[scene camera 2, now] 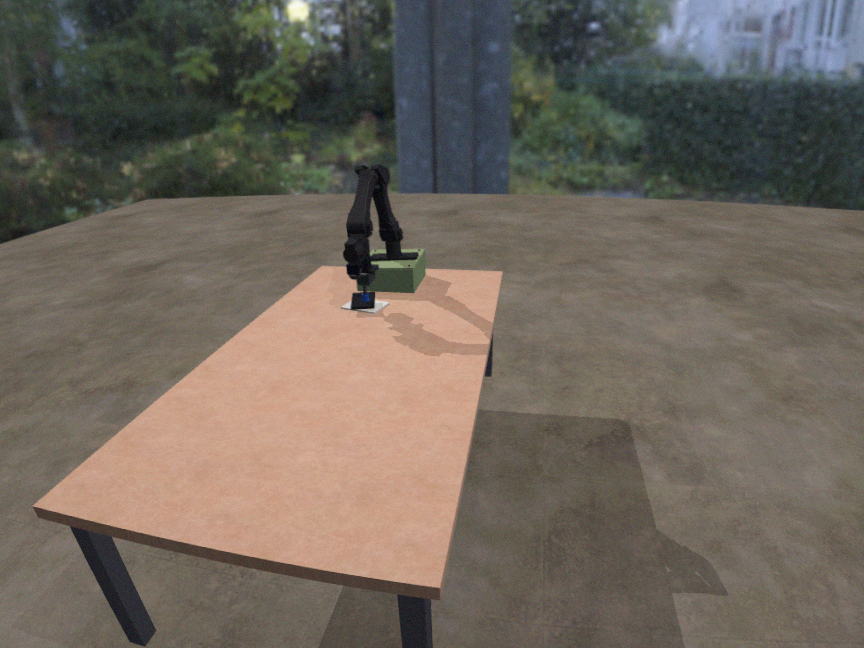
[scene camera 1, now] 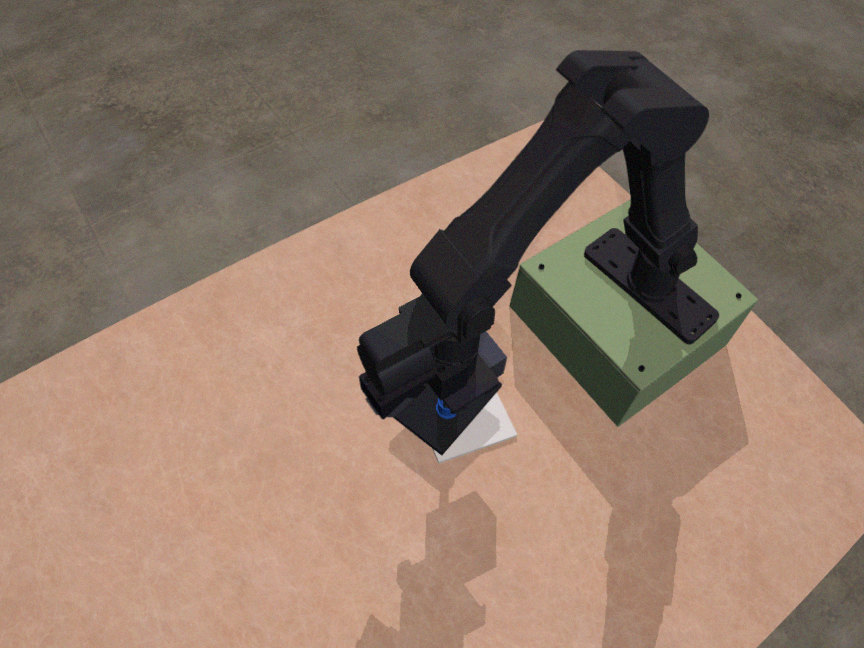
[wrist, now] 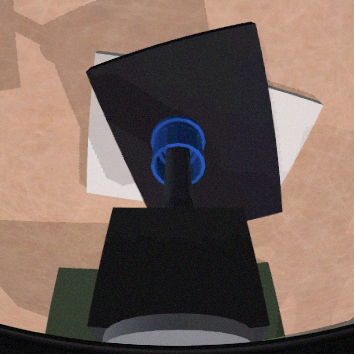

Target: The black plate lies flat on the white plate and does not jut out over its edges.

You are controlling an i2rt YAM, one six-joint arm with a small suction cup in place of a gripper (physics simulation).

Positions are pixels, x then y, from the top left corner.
Scene:
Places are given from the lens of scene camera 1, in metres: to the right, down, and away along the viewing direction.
suction cup (scene camera 1: 443, 412): 0.01, 0.11, 0.94
black plate (scene camera 1: 419, 416): -0.02, 0.12, 0.95
white plate (scene camera 1: 492, 425): 0.08, 0.14, 0.98

